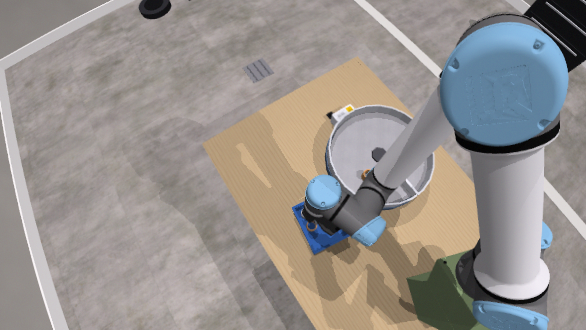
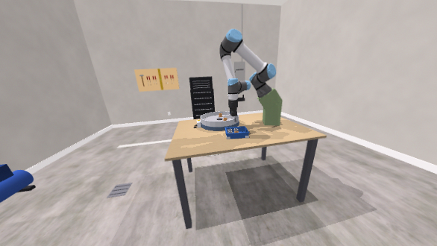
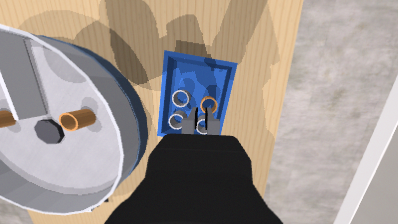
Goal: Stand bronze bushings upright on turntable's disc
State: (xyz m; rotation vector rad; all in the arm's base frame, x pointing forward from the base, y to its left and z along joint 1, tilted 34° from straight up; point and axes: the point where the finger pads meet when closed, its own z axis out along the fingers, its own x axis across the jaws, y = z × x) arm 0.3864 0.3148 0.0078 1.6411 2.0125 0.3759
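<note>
My hand is 20 mm to the left of the blue crate and 120 mm above it. Round my hand: grey turntable disc 130 mm ahead, 350 mm to the right, 90 mm below.
</note>
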